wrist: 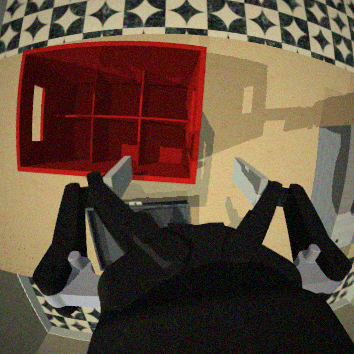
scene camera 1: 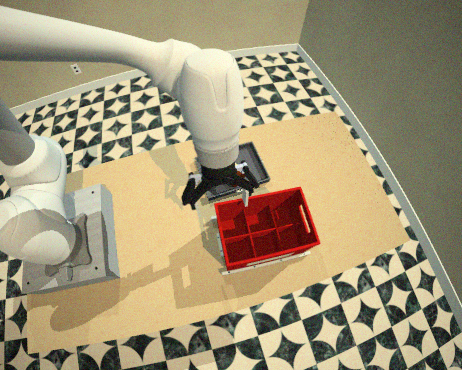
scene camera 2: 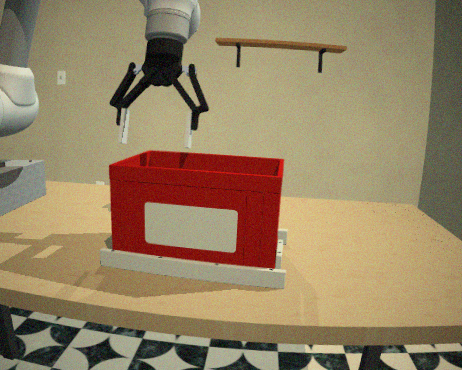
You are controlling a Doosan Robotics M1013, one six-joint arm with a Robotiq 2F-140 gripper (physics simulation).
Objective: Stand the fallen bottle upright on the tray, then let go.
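Frame: origin at the arm's base, x ahead, y left, z up, level; centimetres.
Seen in the pictures: gripper, fingertip midpoint: (wrist: pixel 182 167) (scene camera 1: pixel 222 207) (scene camera 2: pixel 154 145); arm's base, link origin: (scene camera 1: pixel 67 244).
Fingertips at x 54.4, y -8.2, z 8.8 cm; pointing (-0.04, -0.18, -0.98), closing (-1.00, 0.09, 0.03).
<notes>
Offsets run from my fingertips to a thing's top centre.
The tray (scene camera 1: pixel 255 161) (wrist: pixel 172 214) is dark grey with a raised rim, on the table behind the red crate. The arm and gripper cover much of it in scene camera 1 and the wrist view, and it does not show in scene camera 2. The bottle cannot be made out clearly; a small reddish patch shows among the gripper's links over the tray in scene camera 1, too small to tell what it is. My gripper (scene camera 1: pixel 220 203) (scene camera 2: pixel 156 144) (wrist: pixel 182 167) is wide open and empty, pointing down, above the crate's top level and near the tray's crate-side edge.
A red crate @(dz -1.3, dx +10.6, dy -8.7 cm) (scene camera 1: pixel 276 228) (scene camera 2: pixel 260 210) (wrist: pixel 200 115) with divided compartments stands close in front of the tray, with white rails @(dz -15.9, dx +9.1, dy -18.5 cm) (scene camera 2: pixel 192 272) along its base. The robot's grey base block (scene camera 1: pixel 107 235) stands at the left. A wooden shelf (scene camera 2: pixel 280 45) hangs on the wall.
</notes>
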